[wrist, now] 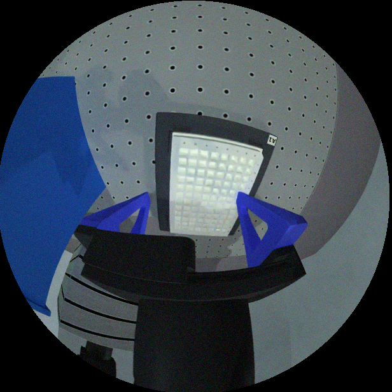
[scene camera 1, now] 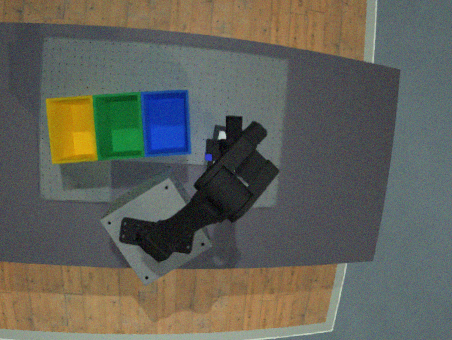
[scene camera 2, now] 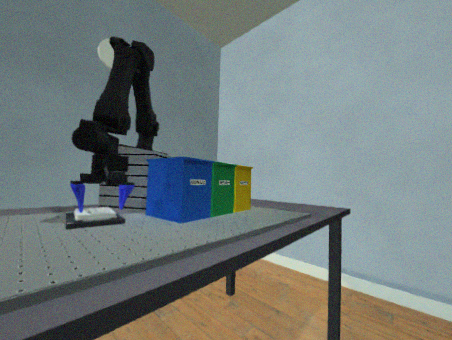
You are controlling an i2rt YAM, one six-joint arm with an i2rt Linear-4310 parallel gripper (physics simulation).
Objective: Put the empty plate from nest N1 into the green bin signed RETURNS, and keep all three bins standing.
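Places are measured from the arm's base along level axes (x back, y right, z up), in millimetres.
Pixels of known places: gripper, between the fingertips: (scene camera 2: 102,210); arm's base, origin of its link: (scene camera 1: 156,235) (scene camera 2: 143,151).
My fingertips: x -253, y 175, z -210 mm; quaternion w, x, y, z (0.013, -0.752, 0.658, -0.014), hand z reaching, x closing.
Ahead of a thing's pixels: the offset from my fingertips to its top centre. Level surfaces: height alone.
A white plate with a grid of wells (wrist: 212,185) (scene camera 2: 95,214) lies flat in a dark nest {dy +17, dx +3, dz -10 mm} (wrist: 163,175) (scene camera 2: 95,223). A small label stands at the nest's far right corner in the wrist view. My gripper (wrist: 192,196) (scene camera 2: 100,210) is open, its blue fingertips apart above the near part of the plate, with nothing between them that it holds. In the view of scene camera 1 the arm hides most of the plate and nest. The green bin {dy -331, dx -17, dz +155 mm} (scene camera 1: 119,117) (scene camera 2: 223,195) stands upright between the blue bin {dy -203, dx -49, dz +155 mm} (scene camera 1: 166,115) (scene camera 2: 175,192) and the yellow bin {dy -458, dx +16, dz +155 mm} (scene camera 1: 73,120) (scene camera 2: 243,192).
The blue bin's wall (wrist: 42,165) rises close to the left of my gripper in the wrist view. The arm's grey base block (scene camera 1: 160,200) (scene camera 2: 135,172) stands behind the bins at the table's edge. The nest and bins stand on a perforated board {dz -25 mm} (scene camera 1: 125,65).
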